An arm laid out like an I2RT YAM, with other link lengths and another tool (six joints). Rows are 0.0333 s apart.
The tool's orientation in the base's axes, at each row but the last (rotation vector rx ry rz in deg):
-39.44 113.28 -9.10
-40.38 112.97 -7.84
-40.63 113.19 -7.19
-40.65 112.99 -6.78
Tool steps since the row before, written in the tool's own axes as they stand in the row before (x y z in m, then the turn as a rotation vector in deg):
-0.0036 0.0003 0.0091 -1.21 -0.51 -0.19
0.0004 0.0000 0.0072 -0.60 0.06 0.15
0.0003 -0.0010 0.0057 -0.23 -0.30 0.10
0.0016 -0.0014 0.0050 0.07 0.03 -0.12
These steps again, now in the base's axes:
0.0089 0.0038 -0.0018 0.46 0.18 1.23
0.0059 0.0012 -0.0039 0.30 0.40 0.37
0.0051 0.0002 -0.0027 0.29 -0.10 0.24
0.0043 -0.0009 -0.0032 -0.14 -0.04 -0.01

